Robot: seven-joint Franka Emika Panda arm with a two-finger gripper.
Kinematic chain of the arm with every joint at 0, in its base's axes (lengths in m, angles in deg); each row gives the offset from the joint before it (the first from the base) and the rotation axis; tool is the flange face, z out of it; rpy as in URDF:
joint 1: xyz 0 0 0.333 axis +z
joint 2: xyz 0 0 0 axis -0.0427 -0.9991 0
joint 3: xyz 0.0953 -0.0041 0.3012 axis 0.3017 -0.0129 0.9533
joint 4: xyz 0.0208 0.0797 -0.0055 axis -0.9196 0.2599 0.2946
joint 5: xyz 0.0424 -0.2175 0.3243 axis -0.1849 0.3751 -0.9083
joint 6: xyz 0 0 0 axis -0.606 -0.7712 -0.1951
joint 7: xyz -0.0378 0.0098 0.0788 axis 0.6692 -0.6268 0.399
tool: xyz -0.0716 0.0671 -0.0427 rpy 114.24 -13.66 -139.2
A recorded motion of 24 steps. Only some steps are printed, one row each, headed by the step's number.
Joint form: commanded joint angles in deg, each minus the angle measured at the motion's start. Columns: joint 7, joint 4, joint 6, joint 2, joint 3, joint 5, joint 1.
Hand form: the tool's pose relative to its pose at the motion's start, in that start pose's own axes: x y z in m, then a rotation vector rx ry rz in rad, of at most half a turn. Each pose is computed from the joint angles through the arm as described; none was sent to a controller.
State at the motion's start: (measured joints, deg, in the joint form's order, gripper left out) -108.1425 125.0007 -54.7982 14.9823 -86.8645 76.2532 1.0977
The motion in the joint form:
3: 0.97 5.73 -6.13 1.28 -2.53 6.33 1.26
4: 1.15 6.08 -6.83 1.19 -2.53 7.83 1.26
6: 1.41 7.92 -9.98 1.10 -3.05 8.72 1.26
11: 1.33 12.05 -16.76 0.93 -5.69 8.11 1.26
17: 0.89 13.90 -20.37 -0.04 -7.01 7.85 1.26
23: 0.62 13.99 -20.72 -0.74 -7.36 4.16 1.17
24: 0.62 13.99 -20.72 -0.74 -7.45 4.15 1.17
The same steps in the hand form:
3: 0.0111 0.0162 0.0271 -0.0526 0.0905 -0.0266
4: 0.0129 0.0167 0.0296 -0.0676 0.1114 -0.0378
6: 0.0172 0.0182 0.0411 -0.0625 0.1344 -0.0457
11: 0.0316 0.0319 0.0684 -0.0232 0.1494 -0.0127
17: 0.0399 0.0368 0.0876 -0.0113 0.1549 0.0100
23: 0.0413 0.0357 0.0947 0.0243 0.1116 0.0492
24: 0.0418 0.0364 0.0948 0.0244 0.1114 0.0508

